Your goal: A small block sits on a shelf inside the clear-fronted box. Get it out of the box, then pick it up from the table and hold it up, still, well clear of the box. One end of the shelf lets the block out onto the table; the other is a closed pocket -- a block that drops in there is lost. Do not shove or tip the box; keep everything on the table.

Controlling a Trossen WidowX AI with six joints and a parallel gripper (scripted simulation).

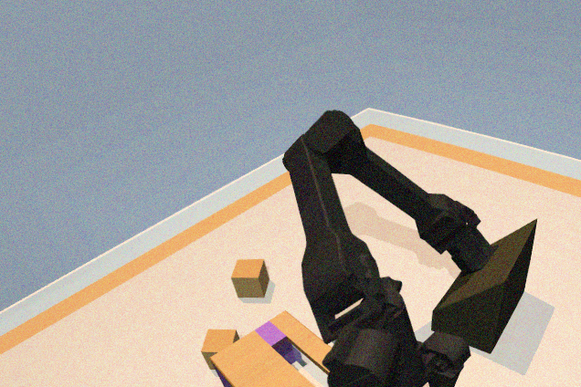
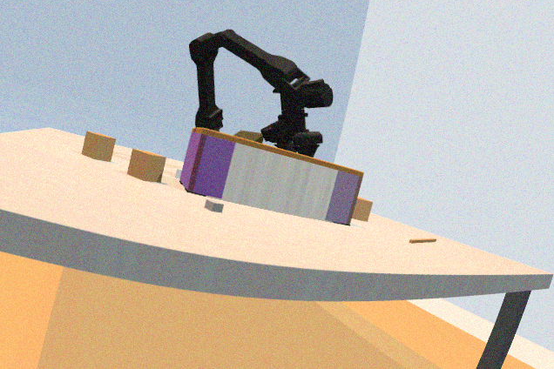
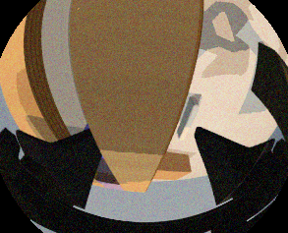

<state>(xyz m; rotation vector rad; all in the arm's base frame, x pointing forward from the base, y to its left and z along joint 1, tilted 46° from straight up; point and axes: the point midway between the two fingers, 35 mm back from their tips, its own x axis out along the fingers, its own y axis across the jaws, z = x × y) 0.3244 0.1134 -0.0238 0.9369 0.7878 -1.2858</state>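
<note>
The blue block lies 6 cm ahead of my gripper tip and 2 cm to the left of it. Also, from my gripper tip: grey piece 26 cm ahead, 28 cm to the right, 8 cm below; then box 3 cm ahead, 9 cm to the right, 3 cm below; then brown strip 24 cm ahead, 27 cm to the left, 9 cm below.
</note>
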